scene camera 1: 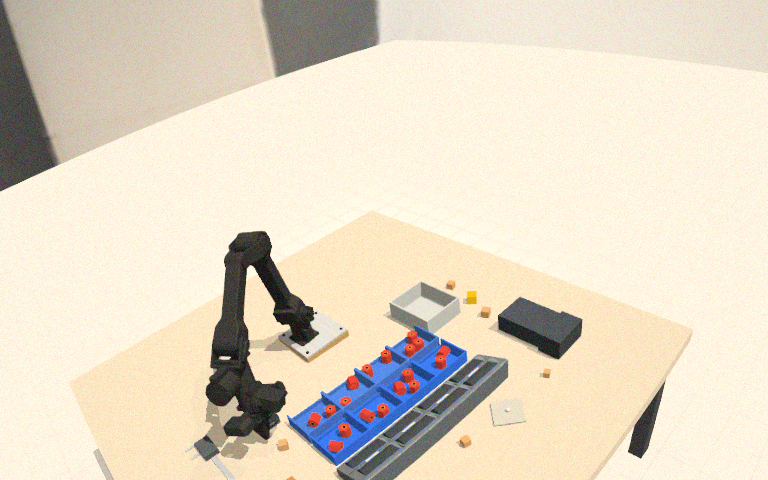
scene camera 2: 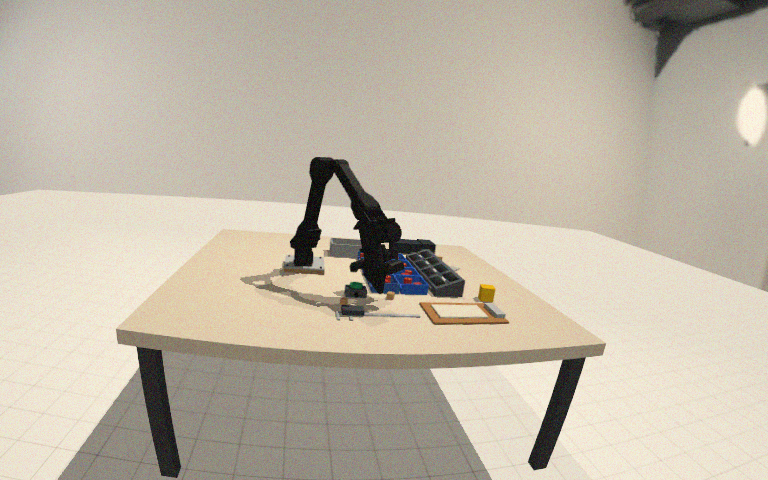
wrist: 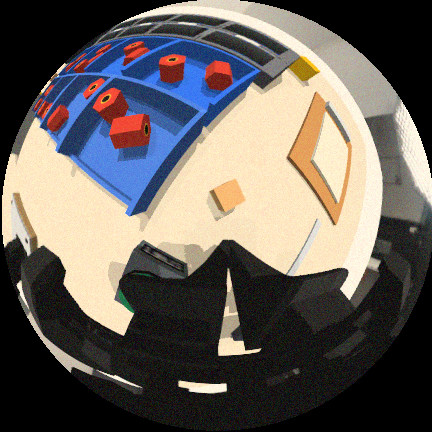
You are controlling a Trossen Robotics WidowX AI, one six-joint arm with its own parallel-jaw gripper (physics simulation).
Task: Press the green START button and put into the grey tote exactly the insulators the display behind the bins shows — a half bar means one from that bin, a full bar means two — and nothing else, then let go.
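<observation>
My gripper is shut and empty, with its tips low over the table beside the START button's housing. The green button is partly hidden by the gripper in the wrist view. Red hexagonal insulators lie and stand in the blue bins. The grey display behind them has dark windows with thin pale lines; I cannot tell bar lengths. The grey tote looks empty in scene camera 1.
A small orange cube lies between gripper and bins. A caliper-like tool lies nearby. A brown-framed board, a yellow block and a black box stand farther off.
</observation>
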